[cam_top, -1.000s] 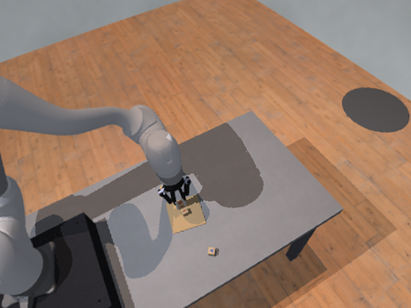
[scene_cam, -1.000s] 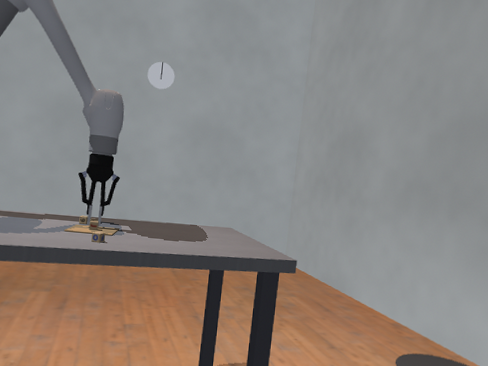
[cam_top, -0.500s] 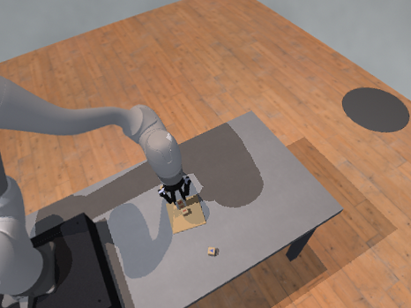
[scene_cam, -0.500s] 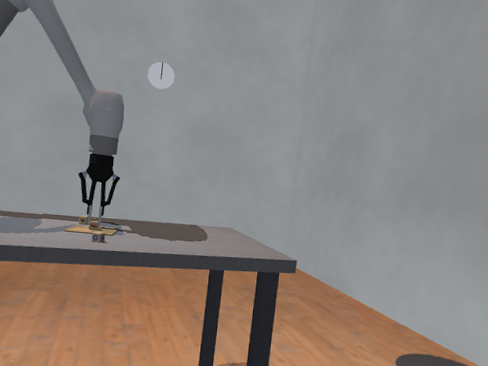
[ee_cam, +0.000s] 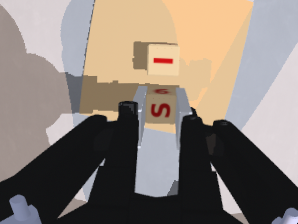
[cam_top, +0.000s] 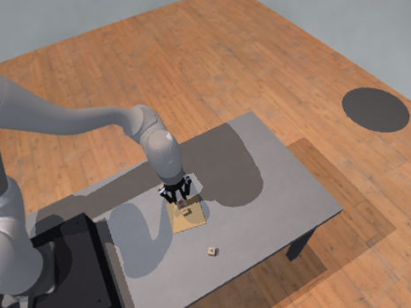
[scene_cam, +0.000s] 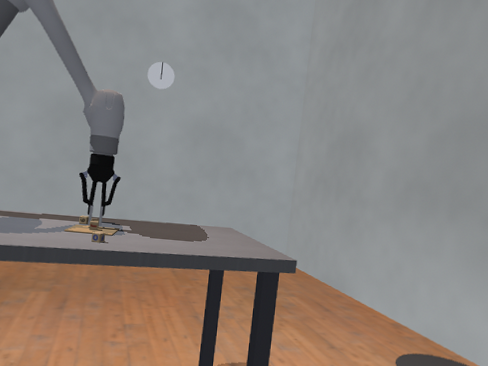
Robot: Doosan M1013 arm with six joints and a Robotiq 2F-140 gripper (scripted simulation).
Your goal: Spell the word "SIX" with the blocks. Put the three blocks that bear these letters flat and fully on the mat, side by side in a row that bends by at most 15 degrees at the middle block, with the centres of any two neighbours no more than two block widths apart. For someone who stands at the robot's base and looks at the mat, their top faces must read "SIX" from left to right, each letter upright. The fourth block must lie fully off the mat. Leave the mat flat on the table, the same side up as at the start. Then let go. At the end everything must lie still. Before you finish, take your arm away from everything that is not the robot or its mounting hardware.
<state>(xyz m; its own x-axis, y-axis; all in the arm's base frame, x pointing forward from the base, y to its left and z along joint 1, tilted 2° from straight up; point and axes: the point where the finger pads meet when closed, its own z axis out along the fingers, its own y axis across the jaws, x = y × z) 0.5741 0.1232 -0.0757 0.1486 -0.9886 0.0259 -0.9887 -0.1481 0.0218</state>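
The tan mat is 1 cm ahead of my hand, 4 cm to the right of it and 4 cm below it. Also, from my hand: block 6 cm behind, 10 cm to the left, 3 cm below.
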